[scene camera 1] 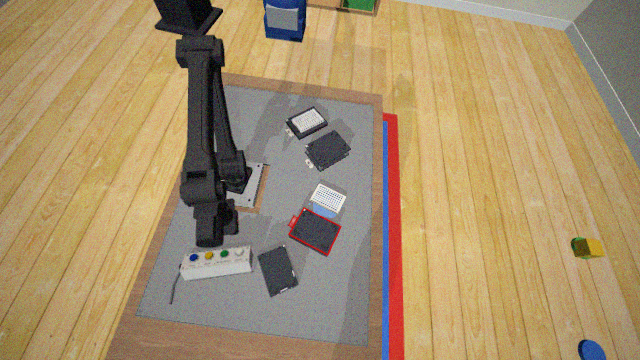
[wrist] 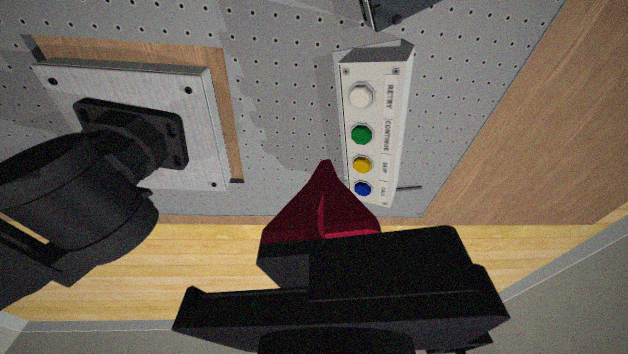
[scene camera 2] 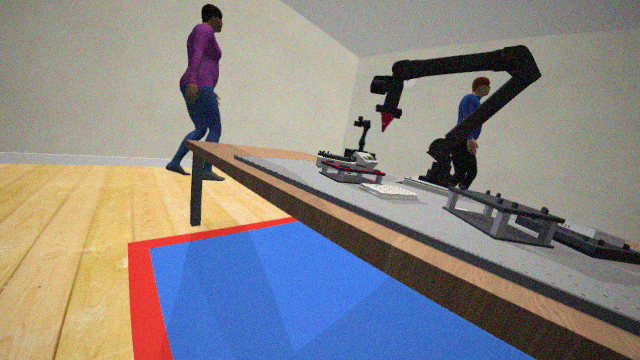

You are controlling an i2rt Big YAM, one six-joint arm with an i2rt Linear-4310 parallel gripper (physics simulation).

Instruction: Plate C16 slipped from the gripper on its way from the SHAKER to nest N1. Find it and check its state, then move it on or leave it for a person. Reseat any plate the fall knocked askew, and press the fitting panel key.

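Places are measured from the arm's base along level axes (x back, y up, z left), in millimetres.
Where they show: gripper, fingertip midpoint: (scene camera 1: 233,228) (wrist: 327,166) (scene camera 2: 382,132); arm's base, link origin: (scene camera 1: 237,179) (wrist: 140,134) (scene camera 2: 436,183).
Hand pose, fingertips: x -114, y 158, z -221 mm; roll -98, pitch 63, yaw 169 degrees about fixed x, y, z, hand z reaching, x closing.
Each offset is from my fingertips to the top centre of the thing. "pt": to the spot under its first point.
My gripper (scene camera 2: 384,125) (wrist: 327,166) is shut and empty, red fingertips down, well above the table; the arm hides the fingertips in scene camera 1. The key panel {dx +48, dy -100, dz -99 mm} (scene camera 1: 216,271) (wrist: 375,150) has white RETRY, green CONTINUE, yellow and blue keys; in the wrist view the fingertips appear beside the yellow and blue ones. A white well plate {dx -261, dy -169, dz +249 mm} (scene camera 1: 328,198) (scene camera 2: 389,192) lies on the mat beside a red-rimmed raised stand (scene camera 1: 315,232) (scene camera 2: 352,171), with a blue patch {pt dx -259, dy -182, dz +197 mm} (scene camera 1: 324,210) between them. Another white plate {dx -77, dy -137, dz +592 mm} (scene camera 1: 306,121) sits in a dark nest. Plate labels are unreadable.
A flat dark device {pt dx -160, dy -129, dz -75 mm} (scene camera 1: 278,271) stands beside the panel. A raised dark stand (scene camera 1: 327,150) (scene camera 2: 525,212) is near the occupied nest. The arm's base sits on a metal plate (scene camera 1: 254,187) (wrist: 205,135). Two people (scene camera 2: 202,65) (scene camera 2: 469,107) stand beyond the table.
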